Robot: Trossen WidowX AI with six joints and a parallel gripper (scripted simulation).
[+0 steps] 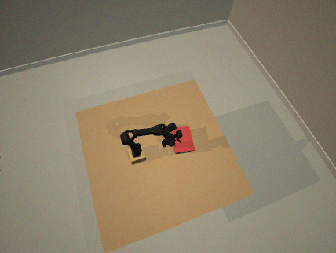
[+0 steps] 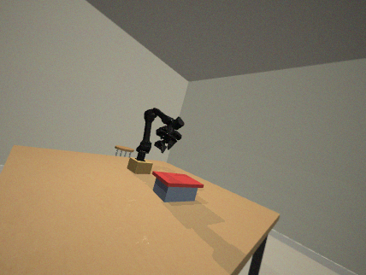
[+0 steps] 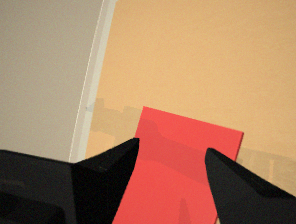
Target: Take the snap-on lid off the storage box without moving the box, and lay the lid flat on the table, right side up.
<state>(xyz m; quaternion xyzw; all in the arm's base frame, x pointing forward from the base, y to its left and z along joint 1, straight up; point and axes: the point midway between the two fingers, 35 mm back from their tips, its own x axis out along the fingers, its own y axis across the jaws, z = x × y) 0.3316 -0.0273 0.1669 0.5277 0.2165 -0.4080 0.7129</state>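
My gripper tip is now 7 cm short of the red lid, 9 cm to the right of it and 13 cm above it. The rest, counted from my gripper tip: blue storage box (7 cm ahead, 9 cm to the left, 18 cm below).
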